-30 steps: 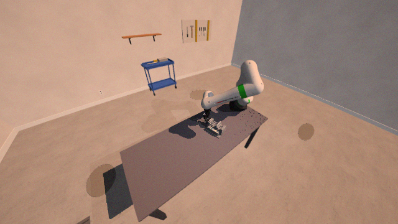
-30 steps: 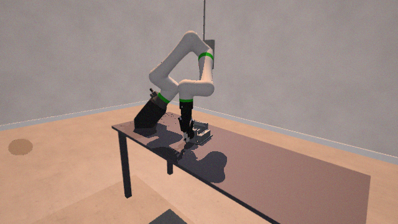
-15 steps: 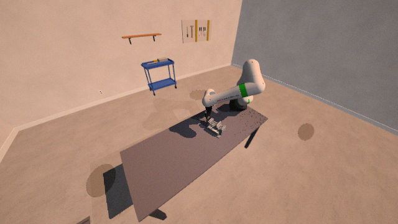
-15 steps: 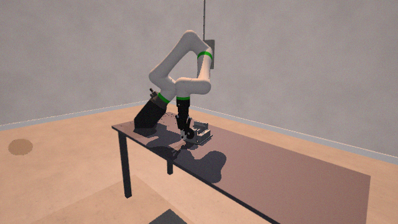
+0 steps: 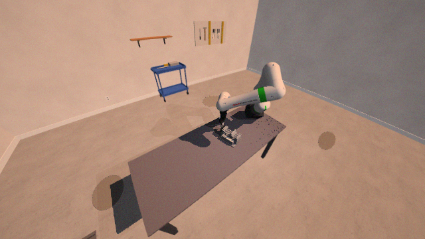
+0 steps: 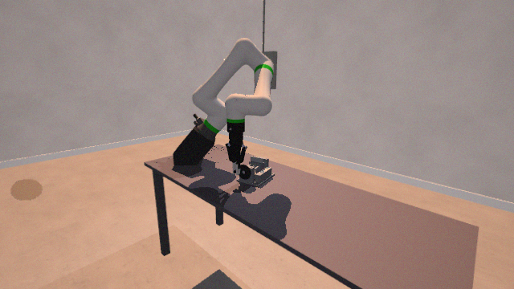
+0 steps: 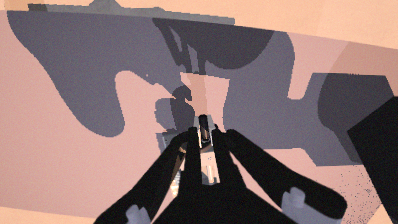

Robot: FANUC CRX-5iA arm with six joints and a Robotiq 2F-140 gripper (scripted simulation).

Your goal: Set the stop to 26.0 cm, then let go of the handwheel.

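The handwheel lies 2 cm to the left of my hand and 2 cm below it. The rest, counted from my hand: grey stop fixture (2 cm behind, 17 cm to the left, 1 cm below).
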